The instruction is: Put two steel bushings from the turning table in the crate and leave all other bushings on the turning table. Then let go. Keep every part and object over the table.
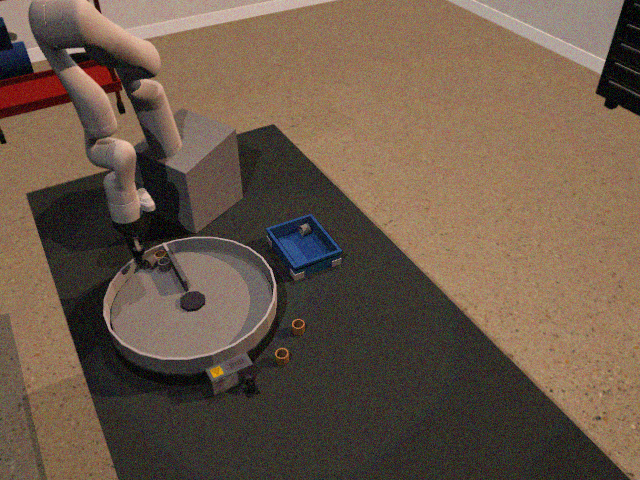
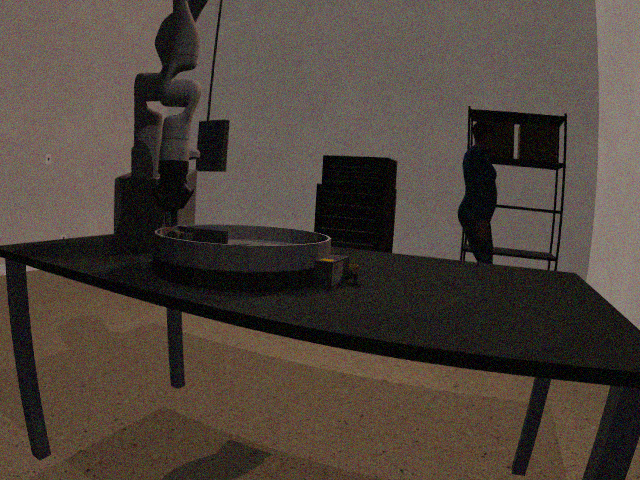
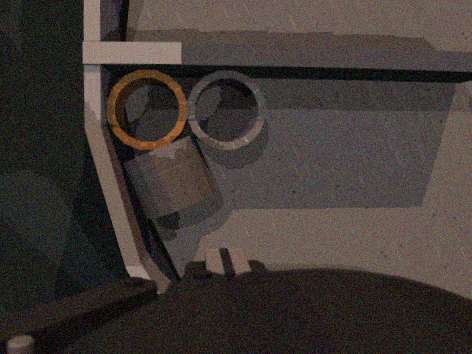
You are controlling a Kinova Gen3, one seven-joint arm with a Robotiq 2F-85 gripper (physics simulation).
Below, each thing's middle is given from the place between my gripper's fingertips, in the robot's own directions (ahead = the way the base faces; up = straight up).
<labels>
My gripper is now 16 cm short of the blue crate (image 1: pixel 302 255), 42 cm to the right of it and 7 cm above it.
</labels>
